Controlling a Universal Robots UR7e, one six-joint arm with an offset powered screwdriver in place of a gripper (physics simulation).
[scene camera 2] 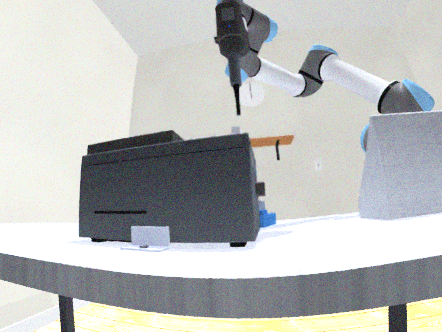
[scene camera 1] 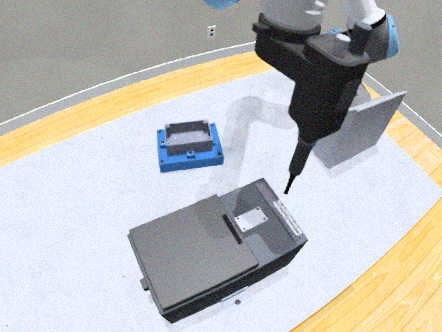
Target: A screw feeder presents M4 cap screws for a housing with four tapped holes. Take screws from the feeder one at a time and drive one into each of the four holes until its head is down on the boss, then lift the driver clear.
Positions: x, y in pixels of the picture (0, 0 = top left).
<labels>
A blue fixture (scene camera 1: 207, 158): 0.73 m from the lens. A dark cover (scene camera 1: 186, 253): 0.46 m from the lens. The marked spots on the dark cover and the blue fixture are 0.34 m apart.
</labels>
